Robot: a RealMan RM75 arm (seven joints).
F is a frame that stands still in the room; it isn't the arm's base.
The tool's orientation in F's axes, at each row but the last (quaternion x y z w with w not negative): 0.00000, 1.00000, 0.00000, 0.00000; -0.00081, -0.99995, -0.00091, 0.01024; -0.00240, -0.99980, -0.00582, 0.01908; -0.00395, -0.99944, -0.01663, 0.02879; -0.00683, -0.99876, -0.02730, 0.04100; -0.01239, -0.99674, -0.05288, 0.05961; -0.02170, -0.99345, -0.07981, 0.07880
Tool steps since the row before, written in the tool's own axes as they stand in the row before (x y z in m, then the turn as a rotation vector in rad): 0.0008, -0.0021, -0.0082, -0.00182, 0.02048, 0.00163; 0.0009, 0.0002, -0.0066, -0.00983, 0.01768, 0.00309; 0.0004, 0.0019, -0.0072, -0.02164, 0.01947, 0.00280; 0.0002, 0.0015, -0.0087, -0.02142, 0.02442, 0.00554; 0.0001, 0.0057, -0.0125, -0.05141, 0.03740, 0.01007; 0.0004, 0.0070, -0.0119, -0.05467, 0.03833, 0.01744; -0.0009, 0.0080, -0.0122, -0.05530, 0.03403, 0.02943
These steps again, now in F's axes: -0.0008, -0.0021, 0.0082, 0.00182, 0.02048, -0.00163; -0.0008, 0.0002, 0.0066, 0.00979, 0.01767, -0.00326; -0.0001, 0.0018, 0.0072, 0.02162, 0.01940, -0.00340; 0.0003, 0.0012, 0.0087, 0.02128, 0.02444, -0.00596; 0.0010, 0.0050, 0.0128, 0.05101, 0.03731, -0.01223; 0.0012, 0.0057, 0.0125, 0.05340, 0.03896, -0.01980; 0.0032, 0.0059, 0.0130, 0.05195, 0.03664, -0.03226
